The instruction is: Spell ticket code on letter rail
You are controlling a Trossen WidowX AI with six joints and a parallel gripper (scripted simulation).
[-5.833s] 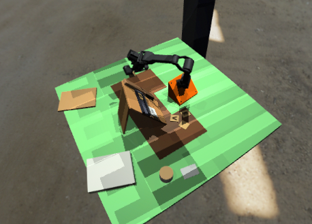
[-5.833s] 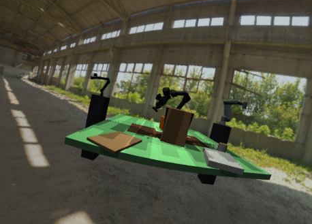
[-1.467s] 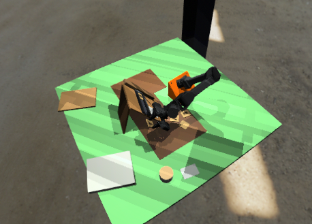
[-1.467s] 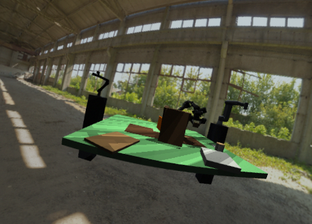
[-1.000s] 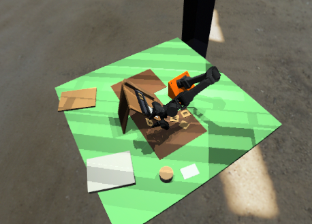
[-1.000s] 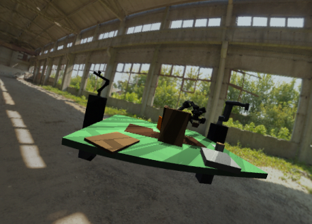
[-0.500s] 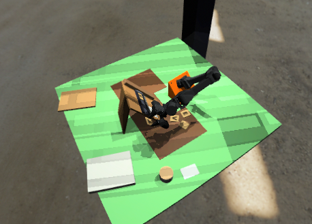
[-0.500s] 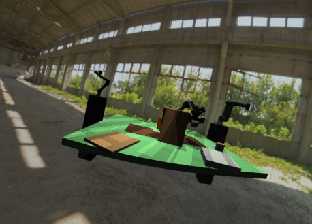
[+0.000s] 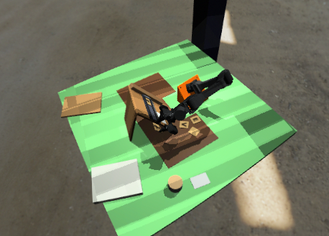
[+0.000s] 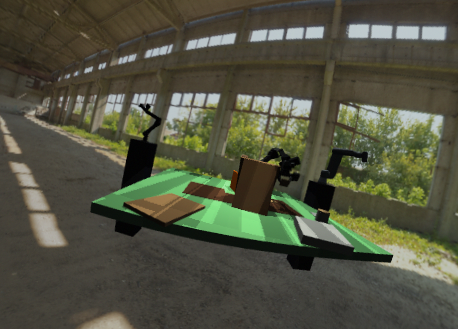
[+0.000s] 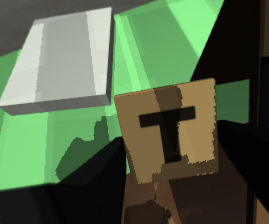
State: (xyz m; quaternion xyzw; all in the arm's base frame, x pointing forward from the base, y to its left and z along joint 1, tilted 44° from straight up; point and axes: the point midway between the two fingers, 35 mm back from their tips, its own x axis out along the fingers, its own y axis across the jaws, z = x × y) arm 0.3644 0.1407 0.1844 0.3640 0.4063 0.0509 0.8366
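Now: the white ticket 11 cm to the right of my gripper tip, 8 cm below it and 8 cm behind it. From my gripper tip the other things lie so: brown mat 21 cm to the right, 18 cm below, 18 cm behind; then white slab 34 cm ahead, 16 cm below, 10 cm to the left; then short tan cylinder 29 cm to the left, 15 cm below, 6 cm ahead.
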